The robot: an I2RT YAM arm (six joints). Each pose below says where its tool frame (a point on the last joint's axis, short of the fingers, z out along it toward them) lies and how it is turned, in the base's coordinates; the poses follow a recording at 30 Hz.
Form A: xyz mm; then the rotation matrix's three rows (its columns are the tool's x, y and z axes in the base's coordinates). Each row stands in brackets.
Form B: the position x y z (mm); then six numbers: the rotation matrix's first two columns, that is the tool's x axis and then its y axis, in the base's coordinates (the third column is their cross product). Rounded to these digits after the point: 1 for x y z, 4 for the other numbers.
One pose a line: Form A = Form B
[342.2 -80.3 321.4], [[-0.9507 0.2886 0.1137], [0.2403 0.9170 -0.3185], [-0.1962 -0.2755 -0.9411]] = 342.2 -80.3 321.4 -0.9507 0.2403 -0.1962 0.2886 0.9170 -0.2755
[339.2 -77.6 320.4], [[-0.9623 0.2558 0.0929], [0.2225 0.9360 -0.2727], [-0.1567 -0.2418 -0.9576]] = 339.2 -77.6 320.4 -0.9623 0.2225 -0.1567 0.2558 0.9360 -0.2418
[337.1 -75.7 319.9], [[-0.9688 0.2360 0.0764], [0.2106 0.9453 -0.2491], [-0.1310 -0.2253 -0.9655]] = 337.1 -75.7 319.9 -0.9688 0.2106 -0.1310 0.2360 0.9453 -0.2253
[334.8 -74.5 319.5], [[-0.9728 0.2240 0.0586], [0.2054 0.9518 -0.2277], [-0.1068 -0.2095 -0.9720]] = 334.8 -74.5 319.5 -0.9728 0.2054 -0.1068 0.2240 0.9518 -0.2095
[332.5 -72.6 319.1], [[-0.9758 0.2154 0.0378], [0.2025 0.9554 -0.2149], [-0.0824 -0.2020 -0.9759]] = 332.5 -72.6 319.1 -0.9758 0.2025 -0.0824 0.2154 0.9554 -0.2020
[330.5 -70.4 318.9], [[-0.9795 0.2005 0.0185], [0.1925 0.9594 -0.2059], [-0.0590 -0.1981 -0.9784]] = 330.5 -70.4 318.9 -0.9795 0.1925 -0.0590 0.2005 0.9594 -0.1981
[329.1 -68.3 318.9], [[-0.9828 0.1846 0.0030], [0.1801 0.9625 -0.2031], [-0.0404 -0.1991 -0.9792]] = 329.1 -68.3 318.9 -0.9828 0.1801 -0.0404 0.1846 0.9625 -0.1991
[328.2 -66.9 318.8], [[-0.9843 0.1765 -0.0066], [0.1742 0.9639 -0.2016], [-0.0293 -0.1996 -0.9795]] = 328.2 -66.9 318.8 -0.9843 0.1742 -0.0293 0.1765 0.9639 -0.1996
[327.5 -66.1 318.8], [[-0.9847 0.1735 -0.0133], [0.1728 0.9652 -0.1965], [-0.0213 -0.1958 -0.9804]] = 327.5 -66.1 318.8 -0.9847 0.1728 -0.0213 0.1735 0.9652 -0.1958
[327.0 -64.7 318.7], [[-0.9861 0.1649 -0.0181], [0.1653 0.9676 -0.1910], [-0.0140 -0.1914 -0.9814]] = 327.0 -64.7 318.7 -0.9861 0.1653 -0.0140 0.1649 0.9676 -0.1914
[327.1 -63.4 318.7], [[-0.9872 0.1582 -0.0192], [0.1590 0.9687 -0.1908], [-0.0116 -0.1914 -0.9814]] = 327.1 -63.4 318.7 -0.9872 0.1590 -0.0116 0.1582 0.9687 -0.1914
